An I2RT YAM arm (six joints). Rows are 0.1 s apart.
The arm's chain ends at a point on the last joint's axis. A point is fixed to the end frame.
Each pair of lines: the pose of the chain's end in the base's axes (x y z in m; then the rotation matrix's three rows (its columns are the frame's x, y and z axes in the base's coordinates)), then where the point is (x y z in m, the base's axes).
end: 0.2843, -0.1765, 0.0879; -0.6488, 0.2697, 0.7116; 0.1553, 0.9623, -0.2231; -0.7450, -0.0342, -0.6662
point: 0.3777 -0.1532 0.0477
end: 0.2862, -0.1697, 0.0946; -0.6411, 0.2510, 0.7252; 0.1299, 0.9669, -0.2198; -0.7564, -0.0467, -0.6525
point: 0.3796 -0.1452 0.0553
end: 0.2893, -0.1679, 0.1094; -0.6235, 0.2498, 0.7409; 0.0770, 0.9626, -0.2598; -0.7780, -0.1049, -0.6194
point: 0.3836 -0.1457 0.0708
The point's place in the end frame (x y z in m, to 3 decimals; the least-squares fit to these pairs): -0.027 0.049 0.088
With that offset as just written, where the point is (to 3 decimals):
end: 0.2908, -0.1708, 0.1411; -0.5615, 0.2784, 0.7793; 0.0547, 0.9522, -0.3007; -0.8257, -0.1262, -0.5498
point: 0.388 -0.152 0.109
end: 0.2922, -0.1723, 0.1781; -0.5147, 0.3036, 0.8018; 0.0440, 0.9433, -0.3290; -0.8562, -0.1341, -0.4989
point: 0.392 -0.156 0.151
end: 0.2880, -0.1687, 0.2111; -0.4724, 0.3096, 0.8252; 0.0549, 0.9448, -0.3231; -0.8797, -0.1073, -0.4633
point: 0.389 -0.152 0.189
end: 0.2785, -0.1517, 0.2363; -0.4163, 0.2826, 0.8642; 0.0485, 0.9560, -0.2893; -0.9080, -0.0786, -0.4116
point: 0.380 -0.132 0.221
